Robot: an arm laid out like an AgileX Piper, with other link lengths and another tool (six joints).
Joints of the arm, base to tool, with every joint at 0 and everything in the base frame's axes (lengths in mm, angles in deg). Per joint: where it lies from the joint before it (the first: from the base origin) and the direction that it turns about. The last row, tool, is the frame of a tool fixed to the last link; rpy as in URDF.
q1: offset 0 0 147.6 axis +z
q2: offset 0 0 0 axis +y
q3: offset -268.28 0 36.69 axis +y
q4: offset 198.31 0 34.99 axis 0.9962 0 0.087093
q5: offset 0 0 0 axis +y
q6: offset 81.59 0 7.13 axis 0.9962 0 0.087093
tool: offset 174.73 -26 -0.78 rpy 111.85 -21.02 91.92
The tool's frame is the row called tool.
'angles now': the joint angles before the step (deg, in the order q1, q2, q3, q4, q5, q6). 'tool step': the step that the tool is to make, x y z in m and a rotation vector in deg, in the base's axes. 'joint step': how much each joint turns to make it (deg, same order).
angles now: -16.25 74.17 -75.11 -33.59 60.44 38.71
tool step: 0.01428 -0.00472 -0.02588 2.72 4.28 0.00
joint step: -1.54 6.08 -1.64 2.28 -0.40 -1.69
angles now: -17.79 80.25 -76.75 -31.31 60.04 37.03
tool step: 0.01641 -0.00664 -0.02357 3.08 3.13 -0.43
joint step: -1.90 6.64 -3.37 2.84 -0.14 -1.87
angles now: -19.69 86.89 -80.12 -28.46 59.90 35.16
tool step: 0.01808 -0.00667 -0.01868 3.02 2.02 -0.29
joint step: -1.72 6.50 -5.01 3.21 0.61 -2.32
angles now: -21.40 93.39 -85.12 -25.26 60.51 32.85
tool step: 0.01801 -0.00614 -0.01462 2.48 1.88 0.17
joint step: -1.13 6.29 -6.23 2.78 1.83 -2.64
